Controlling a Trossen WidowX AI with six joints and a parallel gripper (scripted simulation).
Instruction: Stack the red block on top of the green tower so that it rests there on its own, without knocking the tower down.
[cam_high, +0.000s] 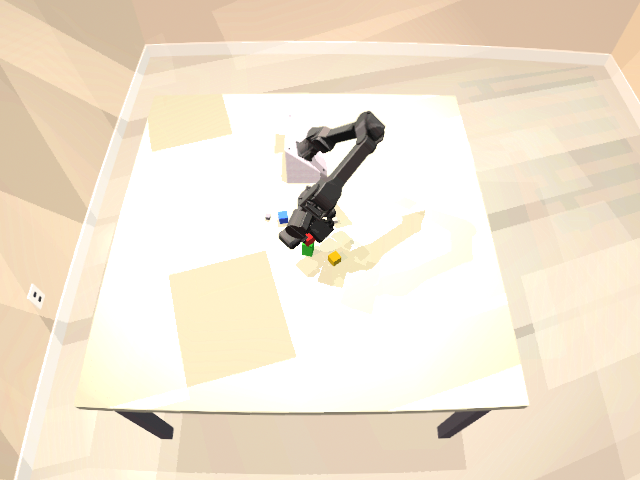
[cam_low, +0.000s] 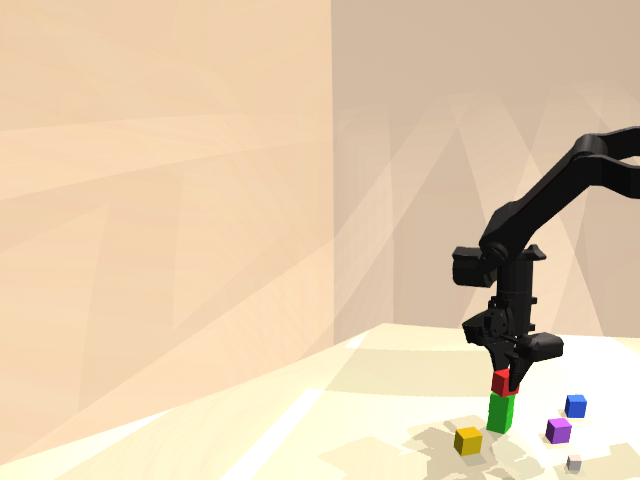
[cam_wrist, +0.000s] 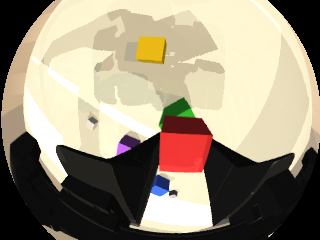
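My gripper tip is now 1 cm below the red block. Round my gripper tip: purple cube: 9 cm behind, 6 cm below, 3 cm to the left; yellow cube: 8 cm to the left, 6 cm below, 5 cm ahead; blue cube: 14 cm behind, 7 cm to the right, 6 cm below.
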